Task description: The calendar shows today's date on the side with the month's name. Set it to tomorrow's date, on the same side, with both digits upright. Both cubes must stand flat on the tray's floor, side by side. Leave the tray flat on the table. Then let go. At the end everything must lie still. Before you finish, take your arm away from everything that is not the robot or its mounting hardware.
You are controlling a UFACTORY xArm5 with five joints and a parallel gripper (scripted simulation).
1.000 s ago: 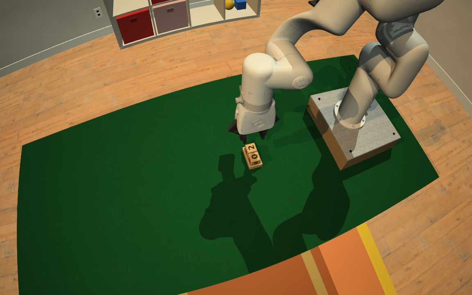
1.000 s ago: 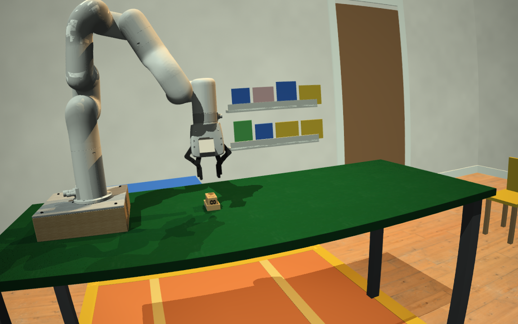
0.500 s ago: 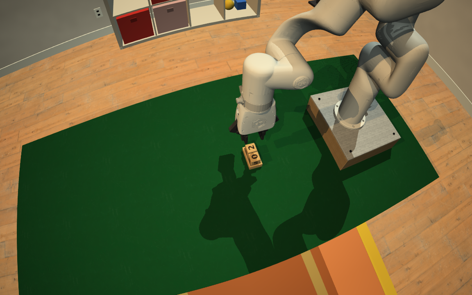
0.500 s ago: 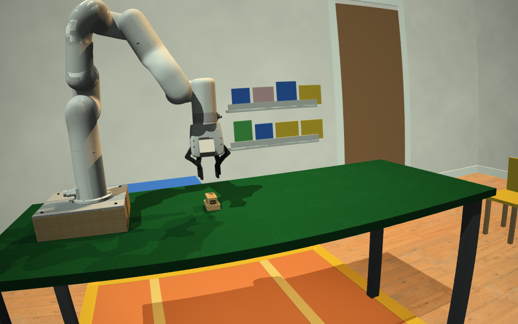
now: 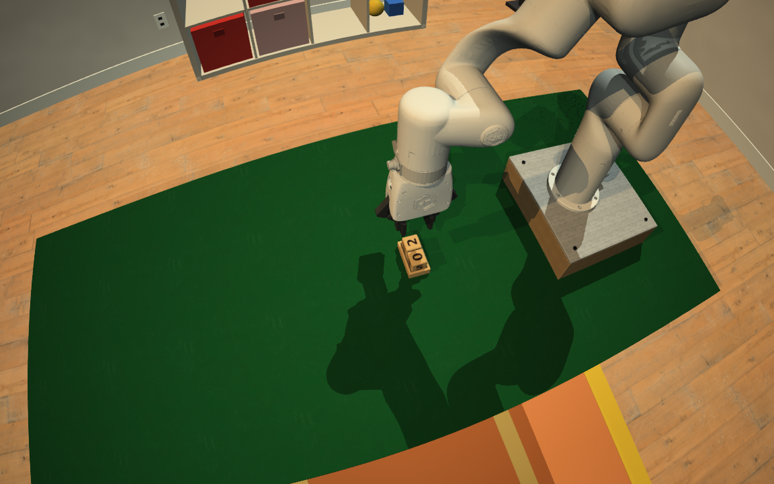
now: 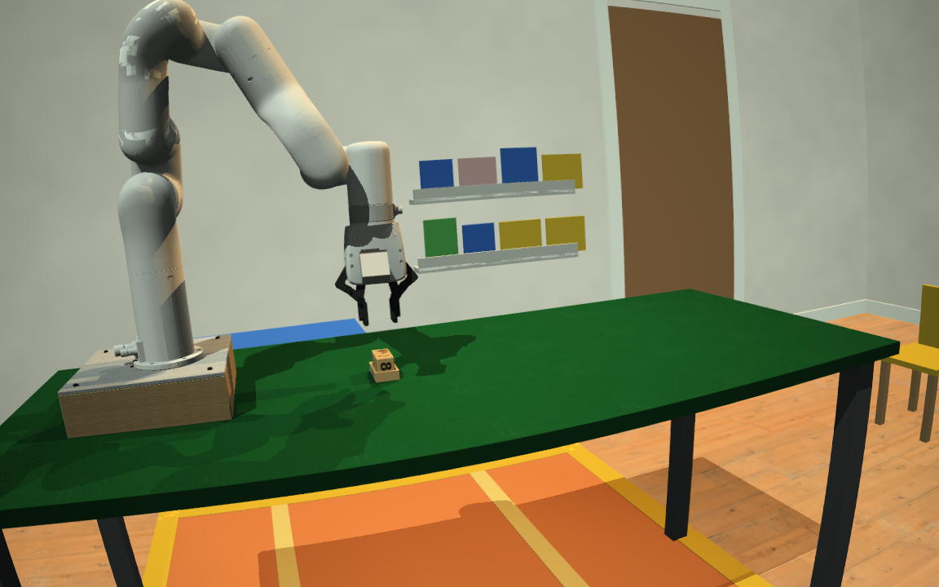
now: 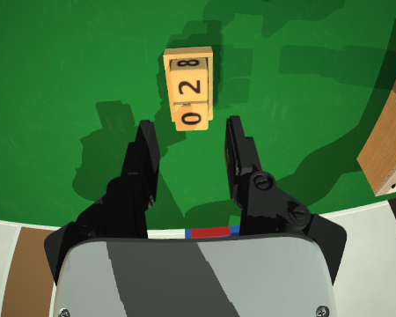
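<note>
My gripper is now 9 cm above the date cube, 3 cm to the right of it and 1 cm short of it. Also, from my hand: wooden tray: 11 cm below, 2 cm to the left.
</note>
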